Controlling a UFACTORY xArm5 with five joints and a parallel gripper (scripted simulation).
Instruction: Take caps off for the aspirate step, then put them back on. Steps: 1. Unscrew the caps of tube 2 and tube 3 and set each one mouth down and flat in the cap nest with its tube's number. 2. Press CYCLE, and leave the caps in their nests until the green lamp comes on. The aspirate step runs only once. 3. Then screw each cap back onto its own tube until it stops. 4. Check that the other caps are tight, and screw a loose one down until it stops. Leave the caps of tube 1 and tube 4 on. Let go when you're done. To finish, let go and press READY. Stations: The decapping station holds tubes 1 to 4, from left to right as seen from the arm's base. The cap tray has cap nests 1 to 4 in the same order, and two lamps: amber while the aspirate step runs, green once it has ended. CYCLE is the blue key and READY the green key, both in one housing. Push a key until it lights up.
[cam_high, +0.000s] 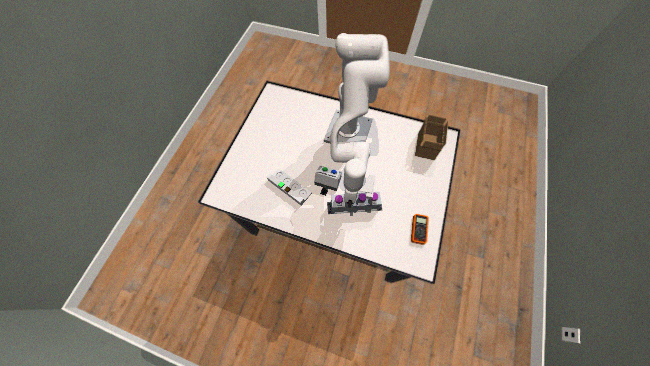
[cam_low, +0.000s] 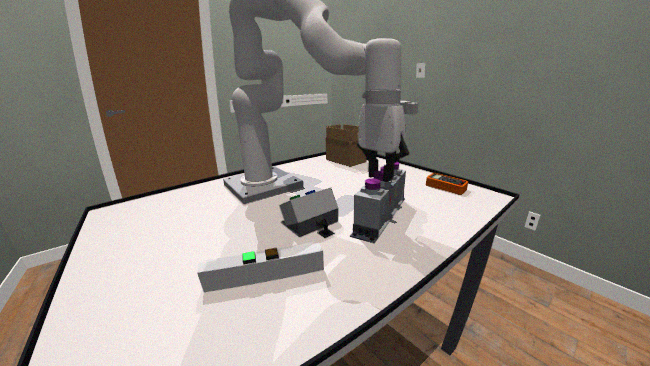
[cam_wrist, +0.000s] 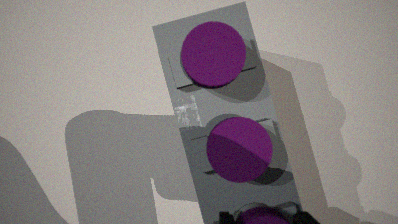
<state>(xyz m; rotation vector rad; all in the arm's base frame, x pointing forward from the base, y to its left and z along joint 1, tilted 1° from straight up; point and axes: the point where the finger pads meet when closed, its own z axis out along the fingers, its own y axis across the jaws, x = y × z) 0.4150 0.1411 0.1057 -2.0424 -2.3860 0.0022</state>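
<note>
Right now my hand is 2 cm past the purple cap, 5 cm to the right of it and 2 cm above it. Round my hand: key housing 10 cm behind, 14 cm to the right, 8 cm below; then blue key 12 cm behind, 12 cm to the right, 6 cm below; then grey decapping station 1 cm behind, 2 cm to the left, 13 cm below.
</note>
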